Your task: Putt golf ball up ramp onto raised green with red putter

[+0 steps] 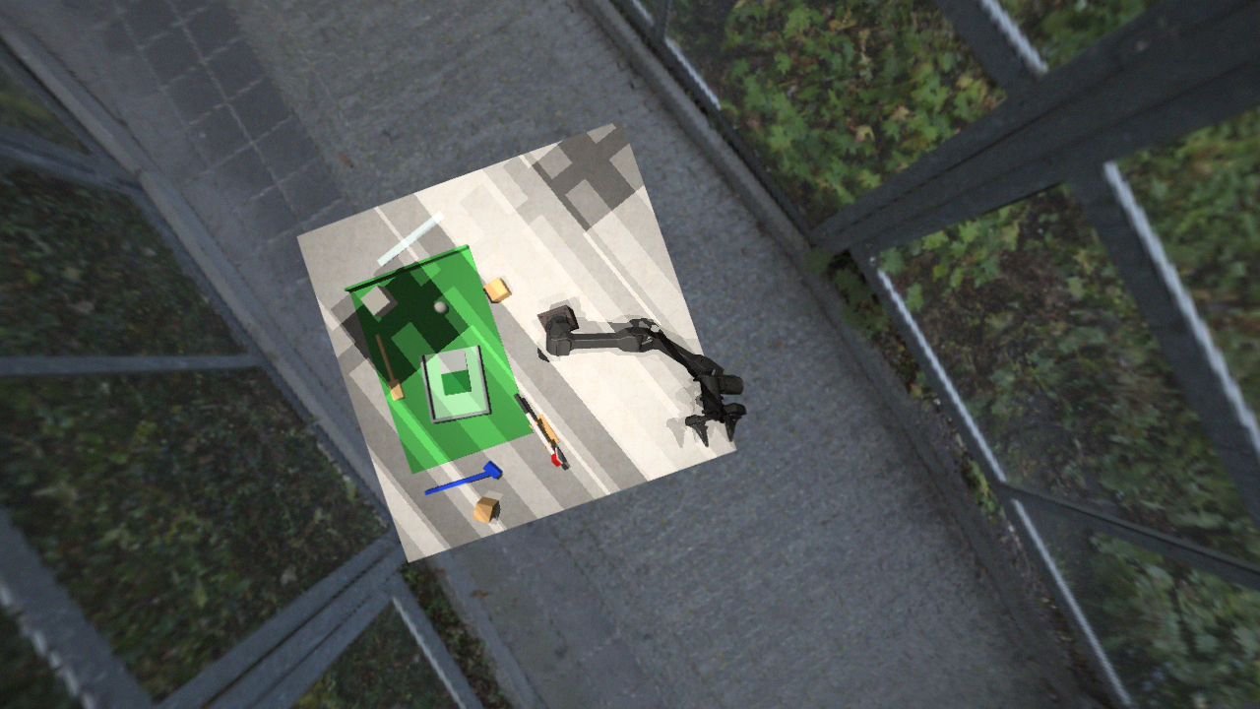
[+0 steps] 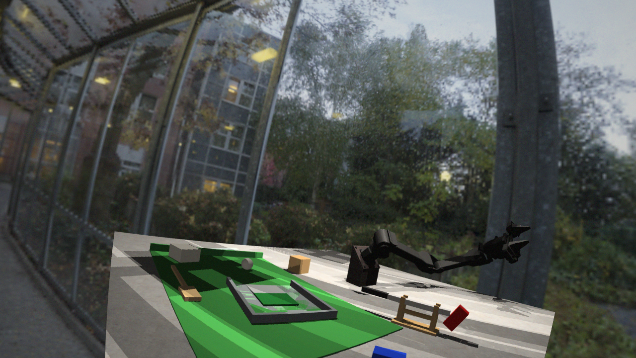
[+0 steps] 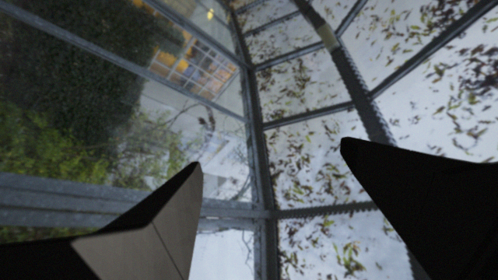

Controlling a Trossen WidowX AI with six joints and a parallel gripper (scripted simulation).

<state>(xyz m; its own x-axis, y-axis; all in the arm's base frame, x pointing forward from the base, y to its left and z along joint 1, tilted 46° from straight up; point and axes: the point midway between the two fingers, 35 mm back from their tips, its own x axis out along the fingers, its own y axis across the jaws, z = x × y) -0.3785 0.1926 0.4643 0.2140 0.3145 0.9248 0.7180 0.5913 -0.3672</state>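
My gripper tip is now 56 cm short of the red putter, 16 cm to the left of it and 23 cm above it. The rest, counted from my gripper tip: blue putter (89 cm ahead, 5 cm to the right, 28 cm below); white bar (84 cm ahead, 96 cm to the right, 29 cm below); golf ball (79 cm ahead, 68 cm to the right, 27 cm below).
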